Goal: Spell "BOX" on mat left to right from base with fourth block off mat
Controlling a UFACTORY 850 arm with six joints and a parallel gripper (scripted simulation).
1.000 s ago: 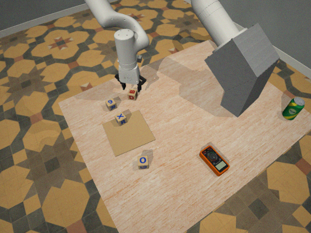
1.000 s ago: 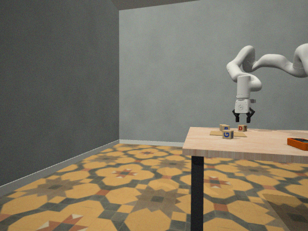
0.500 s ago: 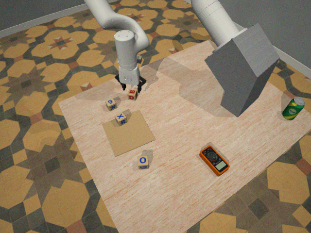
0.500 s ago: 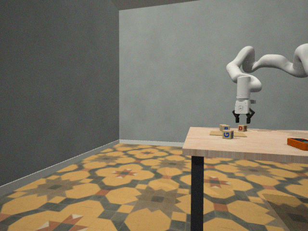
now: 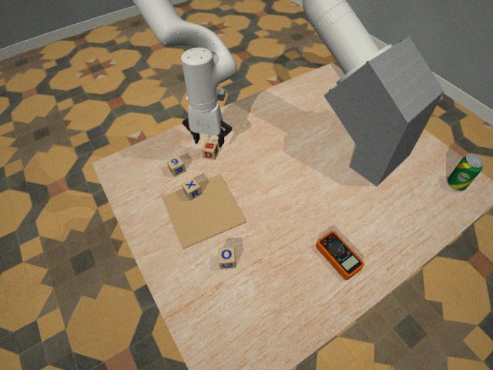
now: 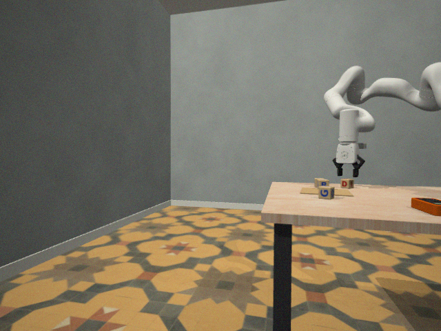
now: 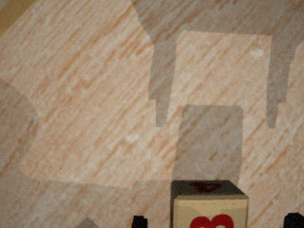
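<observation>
My gripper is now 5 cm above the B block. From my hand the other things lie so: X block: 15 cm ahead, 9 cm to the left, 4 cm below; O block: 34 cm to the left, 21 cm ahead, 5 cm below; tan mat: 16 cm to the left, 16 cm ahead, 7 cm below.
</observation>
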